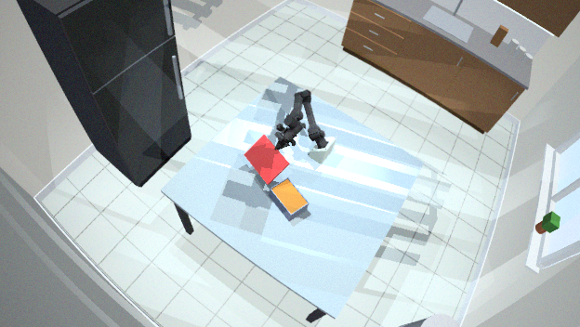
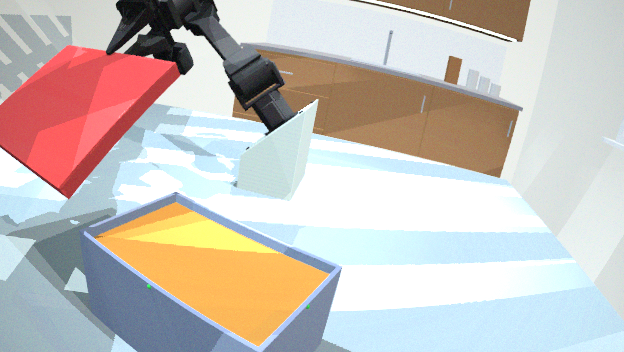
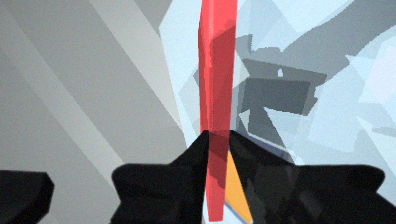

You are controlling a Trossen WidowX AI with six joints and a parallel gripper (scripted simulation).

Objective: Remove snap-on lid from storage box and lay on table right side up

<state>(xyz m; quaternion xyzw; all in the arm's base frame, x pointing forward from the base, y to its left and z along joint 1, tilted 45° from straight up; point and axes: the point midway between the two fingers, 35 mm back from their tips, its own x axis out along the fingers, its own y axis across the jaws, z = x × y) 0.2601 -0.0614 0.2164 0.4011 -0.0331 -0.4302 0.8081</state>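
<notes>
The red lid is 60 mm ahead of my gripper tip, 40 mm below it and 30 mm to the right of it. Also, from my gripper tip: storage box 190 mm to the left, 180 mm below, 150 mm ahead.
</notes>
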